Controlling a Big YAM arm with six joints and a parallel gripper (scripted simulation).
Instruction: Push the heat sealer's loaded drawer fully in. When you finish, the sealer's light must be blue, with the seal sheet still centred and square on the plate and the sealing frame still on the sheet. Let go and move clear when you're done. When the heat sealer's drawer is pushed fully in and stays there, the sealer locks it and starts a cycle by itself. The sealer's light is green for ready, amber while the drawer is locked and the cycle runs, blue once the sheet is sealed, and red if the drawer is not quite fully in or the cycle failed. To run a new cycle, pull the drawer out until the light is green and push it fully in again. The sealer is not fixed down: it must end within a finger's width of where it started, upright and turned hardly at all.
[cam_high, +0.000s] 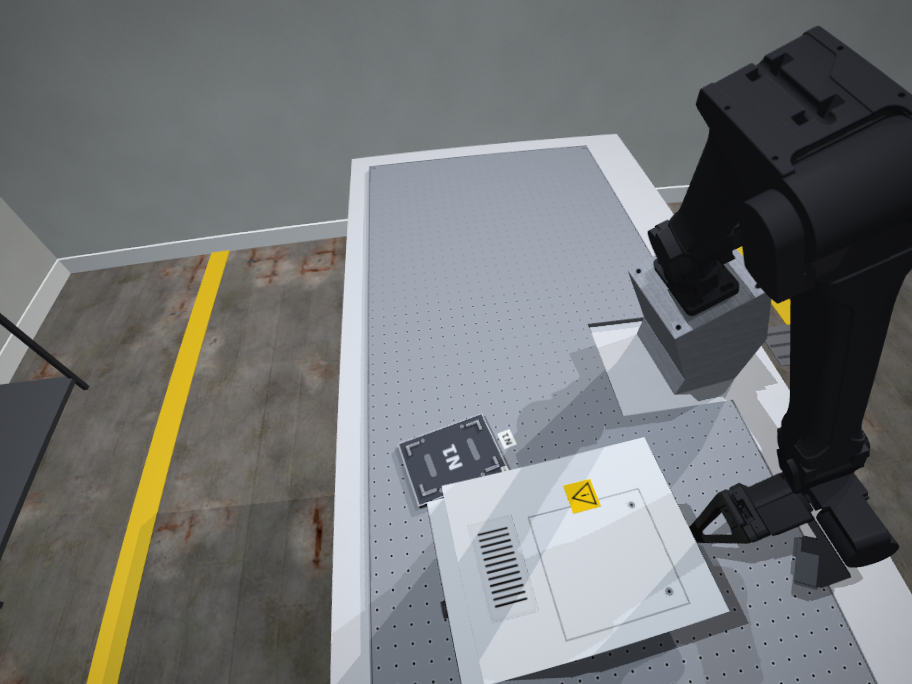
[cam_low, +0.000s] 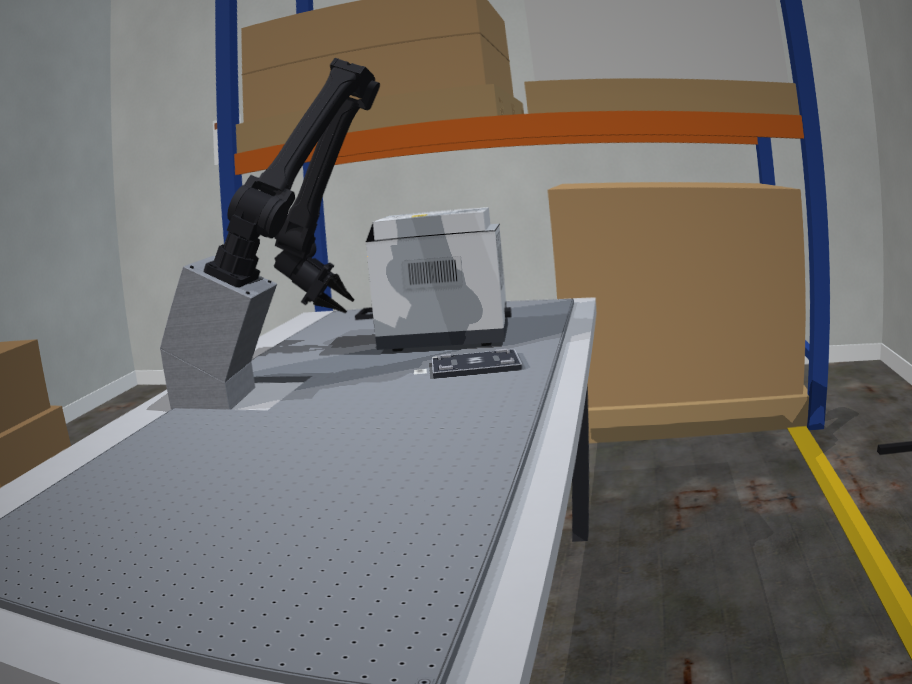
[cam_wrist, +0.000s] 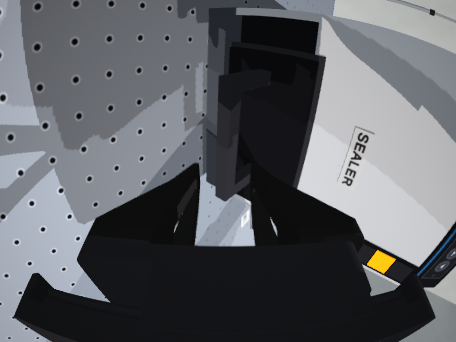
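My hand is 140 mm short of the black drawer and 40 mm above it. The rest, counted from my hand: white tag (250 mm to the right, 190 mm ahead, 100 mm below).
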